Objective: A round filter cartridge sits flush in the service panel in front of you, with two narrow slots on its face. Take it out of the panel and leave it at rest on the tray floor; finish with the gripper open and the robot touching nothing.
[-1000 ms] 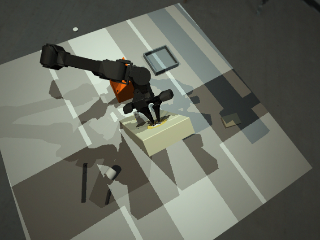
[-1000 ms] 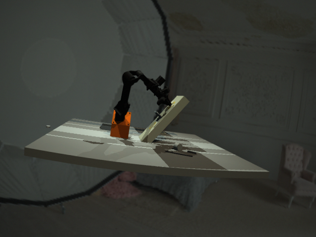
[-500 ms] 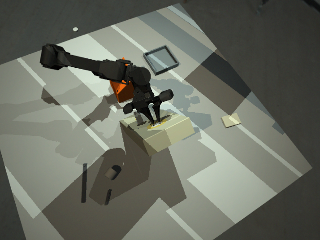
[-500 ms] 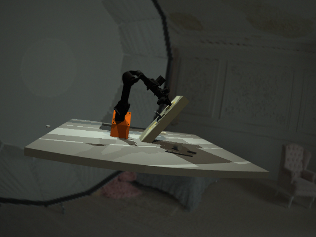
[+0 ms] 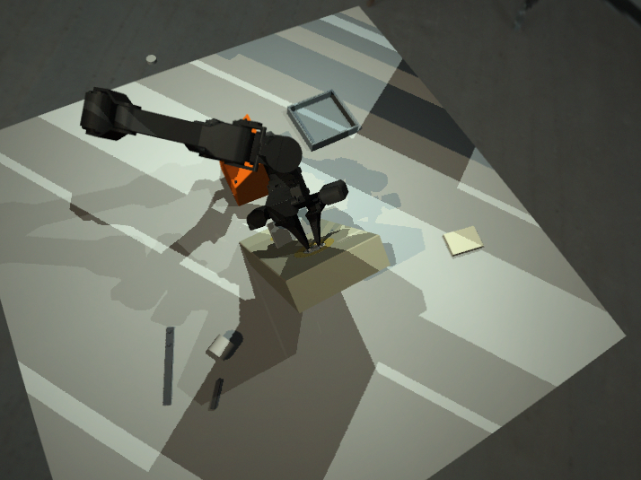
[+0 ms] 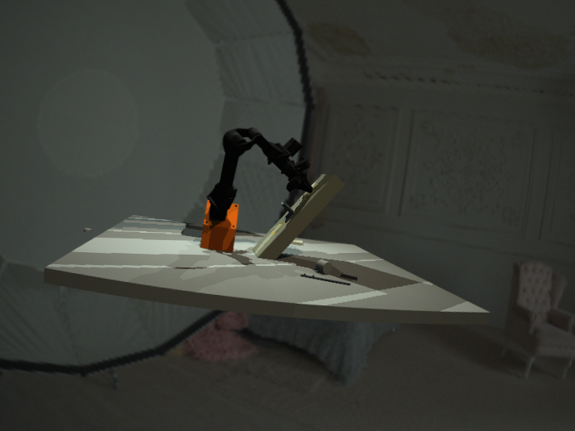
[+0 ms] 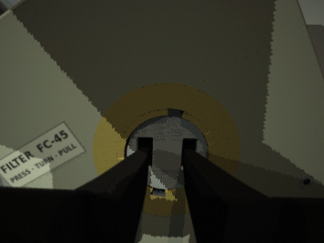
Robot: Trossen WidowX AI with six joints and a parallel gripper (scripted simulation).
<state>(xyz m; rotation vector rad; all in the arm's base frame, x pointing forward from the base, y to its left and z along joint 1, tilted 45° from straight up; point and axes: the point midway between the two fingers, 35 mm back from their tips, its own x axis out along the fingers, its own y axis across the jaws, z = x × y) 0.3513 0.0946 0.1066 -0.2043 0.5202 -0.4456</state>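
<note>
Now: the round filter cartridge 10 mm ahead of my gripper tip and 10 mm below it. The rest, counted from my gripper tip: beige card (80 mm ahead, 420 mm to the left, 280 mm below); then grey square tray (420 mm behind, 290 mm to the left, 270 mm below).
</note>
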